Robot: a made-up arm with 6 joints. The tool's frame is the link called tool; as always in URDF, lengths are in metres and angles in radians. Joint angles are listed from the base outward.
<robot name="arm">
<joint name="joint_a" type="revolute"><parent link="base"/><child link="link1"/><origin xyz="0.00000 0.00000 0.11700" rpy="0.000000 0.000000 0.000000"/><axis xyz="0 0 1"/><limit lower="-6.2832" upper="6.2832"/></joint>
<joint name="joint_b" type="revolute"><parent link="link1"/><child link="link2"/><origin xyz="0.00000 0.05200 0.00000" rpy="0.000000 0.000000 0.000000"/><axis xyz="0 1 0"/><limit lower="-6.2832" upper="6.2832"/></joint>
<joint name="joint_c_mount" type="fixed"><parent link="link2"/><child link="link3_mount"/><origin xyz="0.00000 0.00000 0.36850" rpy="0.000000 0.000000 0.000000"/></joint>
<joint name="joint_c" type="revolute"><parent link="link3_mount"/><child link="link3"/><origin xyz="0.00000 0.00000 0.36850" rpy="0.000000 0.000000 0.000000"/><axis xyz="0 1 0"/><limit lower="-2.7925" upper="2.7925"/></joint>
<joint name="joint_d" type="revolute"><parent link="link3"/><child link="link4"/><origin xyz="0.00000 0.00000 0.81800" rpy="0.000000 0.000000 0.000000"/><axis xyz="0 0 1"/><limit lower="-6.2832" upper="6.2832"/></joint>
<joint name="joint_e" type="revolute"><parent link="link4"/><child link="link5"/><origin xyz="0.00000 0.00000 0.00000" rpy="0.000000 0.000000 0.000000"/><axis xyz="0 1 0"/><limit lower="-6.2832" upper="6.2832"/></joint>
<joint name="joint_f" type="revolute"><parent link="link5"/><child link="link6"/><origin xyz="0.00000 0.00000 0.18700" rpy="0.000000 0.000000 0.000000"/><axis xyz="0 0 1"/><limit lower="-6.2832" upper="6.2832"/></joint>
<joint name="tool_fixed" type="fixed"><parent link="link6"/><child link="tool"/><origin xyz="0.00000 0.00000 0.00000" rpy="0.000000 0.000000 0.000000"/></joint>
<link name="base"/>
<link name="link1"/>
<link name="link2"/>
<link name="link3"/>
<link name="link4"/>
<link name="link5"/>
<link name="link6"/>
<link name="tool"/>
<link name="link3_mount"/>
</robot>
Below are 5 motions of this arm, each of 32 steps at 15 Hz.
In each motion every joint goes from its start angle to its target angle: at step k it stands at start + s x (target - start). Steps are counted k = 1, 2, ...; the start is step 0. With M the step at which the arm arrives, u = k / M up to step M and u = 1 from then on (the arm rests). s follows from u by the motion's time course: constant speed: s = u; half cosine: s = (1 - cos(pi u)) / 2; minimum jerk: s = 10 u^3 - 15 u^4 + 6 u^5.
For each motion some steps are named. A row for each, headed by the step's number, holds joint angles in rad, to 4 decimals.
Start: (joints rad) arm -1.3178 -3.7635 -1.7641 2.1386 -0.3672 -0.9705
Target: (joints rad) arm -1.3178 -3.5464 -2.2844 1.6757 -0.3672 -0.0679
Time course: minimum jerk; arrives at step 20
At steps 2, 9, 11, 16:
2: -1.3178 -3.7616 -1.7686 2.1346 -0.3672 -0.9628
9: -1.3178 -3.6752 -1.9758 1.9503 -0.3672 -0.6033
11: -1.3178 -3.6347 -2.0727 1.8640 -0.3672 -0.4351
16: -1.3178 -3.5590 -2.2543 1.7025 -0.3672 -0.1202

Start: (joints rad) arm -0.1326 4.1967 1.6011 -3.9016 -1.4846 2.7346
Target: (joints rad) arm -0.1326 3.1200 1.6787 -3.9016 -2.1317 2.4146
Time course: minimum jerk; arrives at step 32
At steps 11, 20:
11: -0.1326 3.9539 1.6186 -3.9016 -1.6306 2.6624
20: -0.1326 3.4163 1.6573 -3.9016 -1.9536 2.5027

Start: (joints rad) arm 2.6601 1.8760 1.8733 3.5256 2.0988 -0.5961
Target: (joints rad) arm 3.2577 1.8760 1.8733 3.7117 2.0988 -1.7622
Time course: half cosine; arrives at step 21
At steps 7, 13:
7: 2.8095 1.8760 1.8733 3.5721 2.0988 -0.8876
13: 3.0681 1.8760 1.8733 3.6526 2.0988 -1.3922

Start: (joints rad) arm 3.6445 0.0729 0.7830 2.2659 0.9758 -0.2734
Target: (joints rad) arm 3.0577 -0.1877 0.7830 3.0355 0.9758 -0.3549
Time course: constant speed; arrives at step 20
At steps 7, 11, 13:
7: 3.4391 -0.0183 0.7830 2.5353 0.9758 -0.3019
11: 3.3218 -0.0704 0.7830 2.6892 0.9758 -0.3182
13: 3.2631 -0.0965 0.7830 2.7661 0.9758 -0.3264

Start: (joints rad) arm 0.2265 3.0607 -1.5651 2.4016 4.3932 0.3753
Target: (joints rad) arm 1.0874 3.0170 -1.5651 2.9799 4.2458 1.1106
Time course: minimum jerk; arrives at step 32
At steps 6, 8, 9, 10, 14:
6: 0.2685 3.0586 -1.5651 2.4298 4.3860 0.4112
8: 0.3156 3.0562 -1.5651 2.4615 4.3779 0.4514
9: 0.3463 3.0546 -1.5651 2.4821 4.3727 0.4776
10: 0.3815 3.0528 -1.5651 2.5057 4.3667 0.5077
14: 0.5571 3.0439 -1.5651 2.6237 4.3366 0.6577

